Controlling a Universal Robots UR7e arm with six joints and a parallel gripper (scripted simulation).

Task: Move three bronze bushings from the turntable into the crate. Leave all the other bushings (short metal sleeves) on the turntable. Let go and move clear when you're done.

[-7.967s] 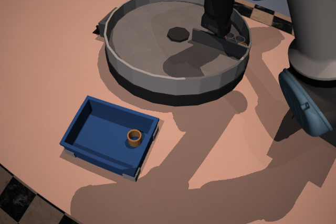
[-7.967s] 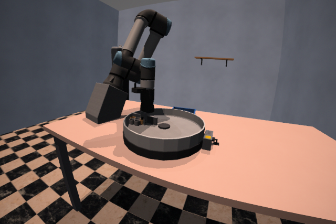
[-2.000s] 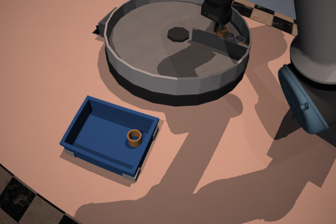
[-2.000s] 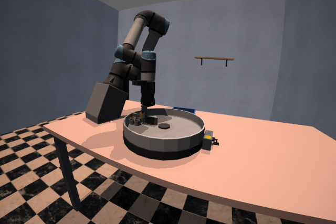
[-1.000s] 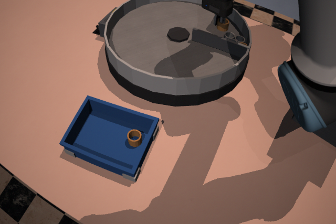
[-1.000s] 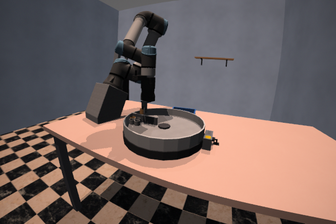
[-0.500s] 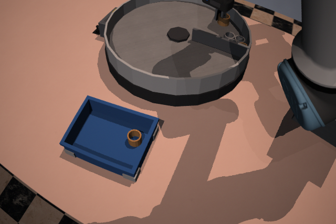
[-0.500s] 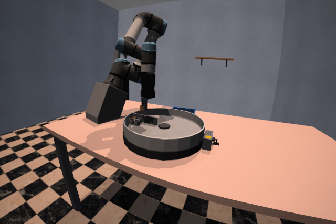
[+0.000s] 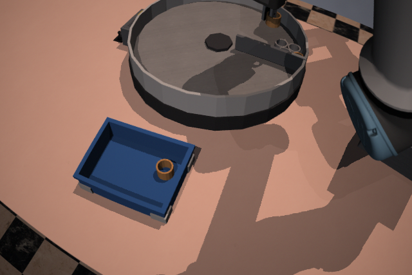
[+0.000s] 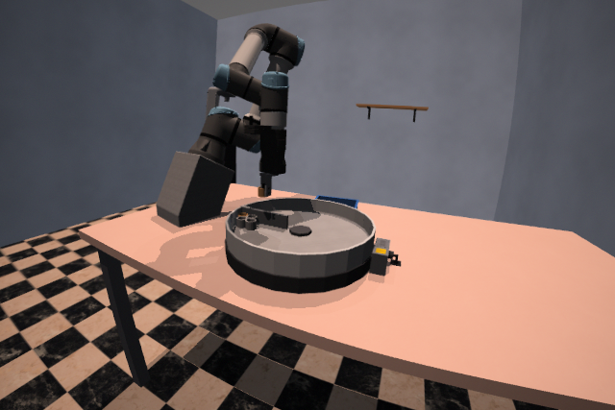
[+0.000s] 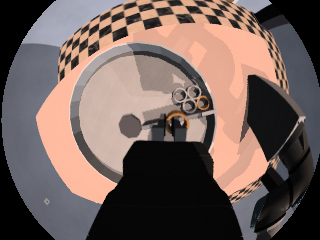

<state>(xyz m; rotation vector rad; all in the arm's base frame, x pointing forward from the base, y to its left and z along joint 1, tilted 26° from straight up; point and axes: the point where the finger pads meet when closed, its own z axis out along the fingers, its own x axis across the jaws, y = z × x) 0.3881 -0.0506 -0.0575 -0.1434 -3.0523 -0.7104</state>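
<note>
Now: hand 390 mm to the right of the blue crate, 150 mm above it and 50 mm short of it. Also, from my hand: grey turntable (120 mm below, 100 mm ahead, 40 mm to the left).
</note>
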